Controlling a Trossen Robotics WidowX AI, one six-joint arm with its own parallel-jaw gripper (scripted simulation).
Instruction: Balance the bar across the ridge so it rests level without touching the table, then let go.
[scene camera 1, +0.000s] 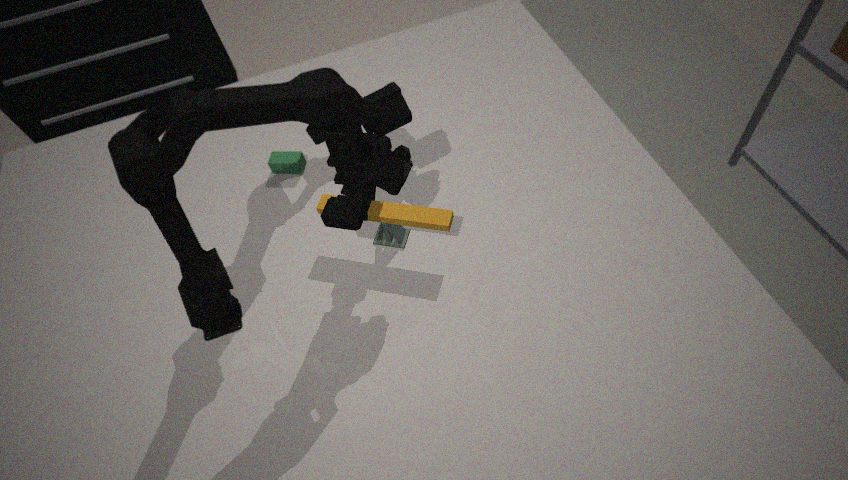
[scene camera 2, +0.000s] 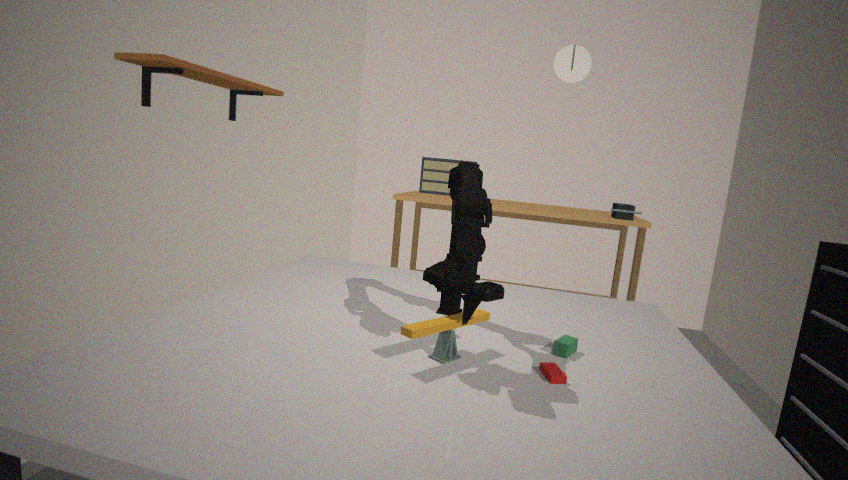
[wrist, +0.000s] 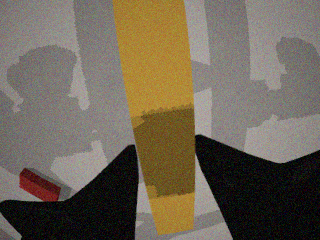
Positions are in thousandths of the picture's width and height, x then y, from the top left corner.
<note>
In view: the gripper (scene camera 1: 435, 439), a yellow bar (scene camera 1: 455, 443) and a green block (scene camera 1: 330, 339).
The yellow bar shows as well in scene camera 2 (scene camera 2: 501, 684) and in the wrist view (wrist: 483, 206). The gripper is seen too in scene camera 2 (scene camera 2: 540, 670) and in the wrist view (wrist: 517, 610). The wrist view does not show the green block: it is out of frame.
</note>
